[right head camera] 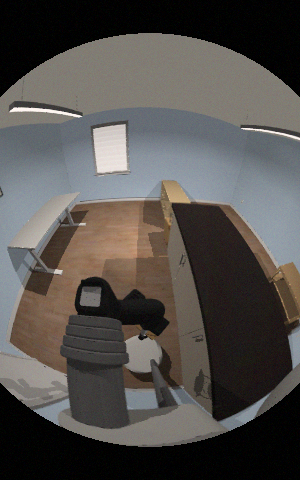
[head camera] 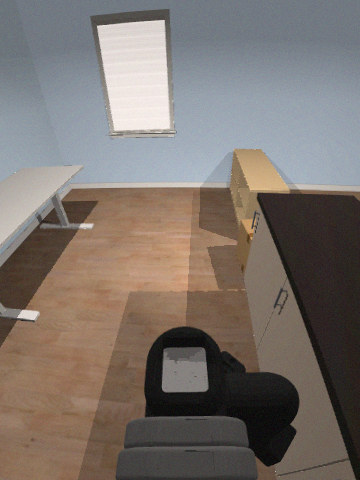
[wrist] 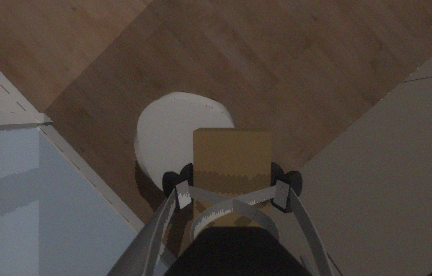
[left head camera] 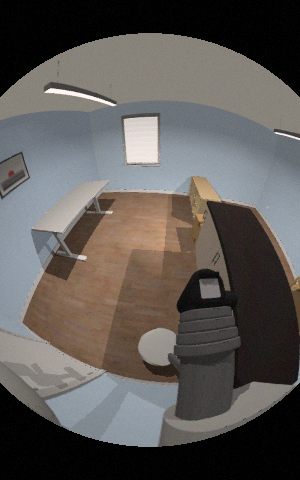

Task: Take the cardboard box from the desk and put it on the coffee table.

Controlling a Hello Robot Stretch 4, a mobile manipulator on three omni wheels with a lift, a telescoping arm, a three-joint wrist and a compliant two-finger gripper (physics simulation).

In view: the gripper (wrist: 231, 178), a small cardboard box (wrist: 232, 162), a white desk (left head camera: 56, 219), a tan shelf unit (head camera: 252, 173), a window with blinds (head camera: 134, 57) and a cabinet (head camera: 295, 275).
The white desk shows as well in the right head camera view (right head camera: 31, 233). The tan shelf unit shows as well in the left head camera view (left head camera: 200, 190). The window with blinds is seen too in the right head camera view (right head camera: 109, 140) and in the left head camera view (left head camera: 141, 131).
